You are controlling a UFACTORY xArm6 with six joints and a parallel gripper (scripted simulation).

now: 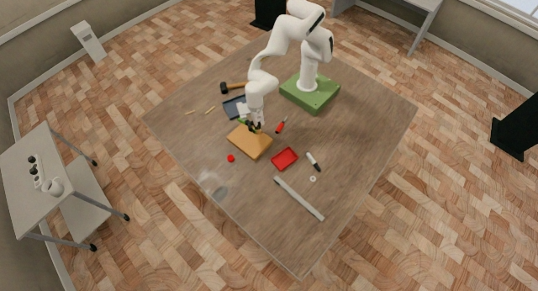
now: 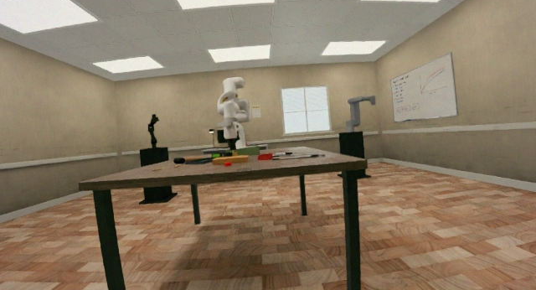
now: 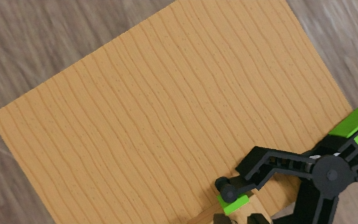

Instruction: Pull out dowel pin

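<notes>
Now: hand 2 cm above the dowel pin. Round my hand: tan bench board (5 cm ahead, 1 cm to the right, 7 cm below); then red cap (20 cm ahead, 2 cm to the right, 8 cm below); then small wooden block (5 cm below).
</notes>
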